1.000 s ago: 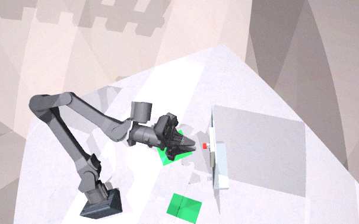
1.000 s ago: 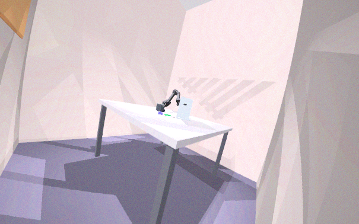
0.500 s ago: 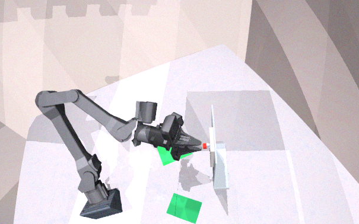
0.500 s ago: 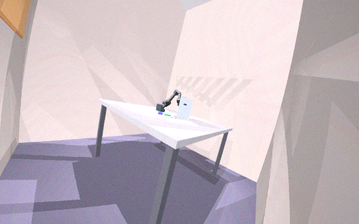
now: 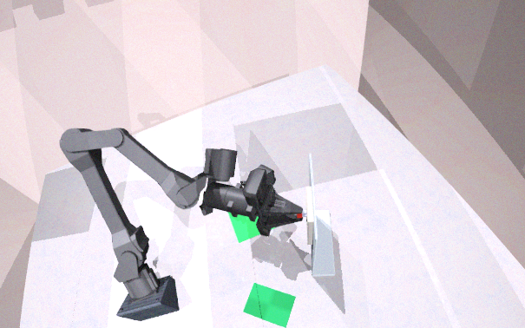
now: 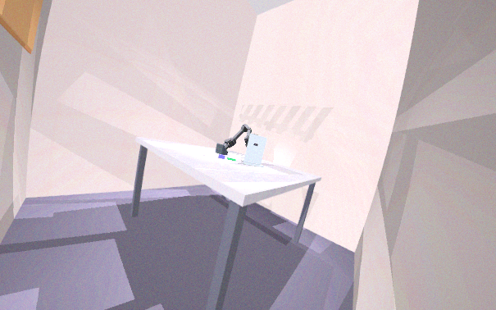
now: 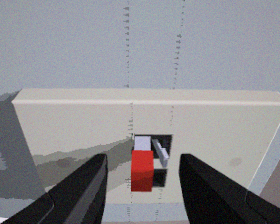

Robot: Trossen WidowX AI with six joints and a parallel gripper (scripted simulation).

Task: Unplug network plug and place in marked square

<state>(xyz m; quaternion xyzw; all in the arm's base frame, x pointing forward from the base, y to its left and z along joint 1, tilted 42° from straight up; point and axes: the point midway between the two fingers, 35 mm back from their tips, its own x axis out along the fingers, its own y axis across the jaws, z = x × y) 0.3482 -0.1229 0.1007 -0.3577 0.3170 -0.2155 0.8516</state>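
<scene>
My gripper tip is 1 cm short of the network plug. The rest, counted from my gripper tip: upright panel 6 cm below, 2 cm to the right, 2 cm ahead.
</scene>
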